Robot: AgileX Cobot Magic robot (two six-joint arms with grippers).
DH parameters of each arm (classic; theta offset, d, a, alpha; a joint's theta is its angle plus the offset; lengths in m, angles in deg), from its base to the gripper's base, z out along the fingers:
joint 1: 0 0.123 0 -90
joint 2: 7.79 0 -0.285 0
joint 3: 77.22 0 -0.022 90
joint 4: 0 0.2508 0 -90
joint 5: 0 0 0.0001 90
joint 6: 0 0.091 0 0
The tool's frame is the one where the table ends.
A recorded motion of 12 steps. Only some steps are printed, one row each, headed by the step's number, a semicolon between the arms.
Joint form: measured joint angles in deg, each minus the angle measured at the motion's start. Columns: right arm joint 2, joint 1, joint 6, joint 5, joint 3, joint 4; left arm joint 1, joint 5, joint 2, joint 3, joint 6, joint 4.
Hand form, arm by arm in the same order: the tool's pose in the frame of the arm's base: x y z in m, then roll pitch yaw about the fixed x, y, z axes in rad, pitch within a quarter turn. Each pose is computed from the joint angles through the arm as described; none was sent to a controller.
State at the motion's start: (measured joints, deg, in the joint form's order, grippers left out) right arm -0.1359 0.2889 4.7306 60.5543 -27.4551 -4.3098; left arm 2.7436 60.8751 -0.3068 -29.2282 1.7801 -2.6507
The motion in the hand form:
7: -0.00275 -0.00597 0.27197 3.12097 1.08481 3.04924; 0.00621 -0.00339 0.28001 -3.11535 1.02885 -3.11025
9: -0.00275 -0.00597 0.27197 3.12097 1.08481 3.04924; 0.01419 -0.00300 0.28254 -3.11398 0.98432 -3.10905
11: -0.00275 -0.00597 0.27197 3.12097 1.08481 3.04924; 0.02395 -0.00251 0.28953 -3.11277 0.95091 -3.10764
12: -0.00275 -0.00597 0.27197 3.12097 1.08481 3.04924; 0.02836 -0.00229 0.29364 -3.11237 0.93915 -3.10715
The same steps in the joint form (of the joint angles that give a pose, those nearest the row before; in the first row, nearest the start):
7: 0.00 0.00 0.00 0.00 0.00 0.00; 0.00 0.00 4.74 0.00 0.00 0.00
9: 0.00 0.00 0.00 0.00 0.00 0.00; 0.00 -0.06 7.96 -0.60 0.00 0.00
11: 0.00 0.00 0.00 0.00 0.00 0.00; 0.00 -0.62 11.92 -2.09 0.00 0.00
12: 0.00 0.00 0.00 0.00 0.00 0.00; 0.00 -0.85 13.73 -3.00 0.00 0.00

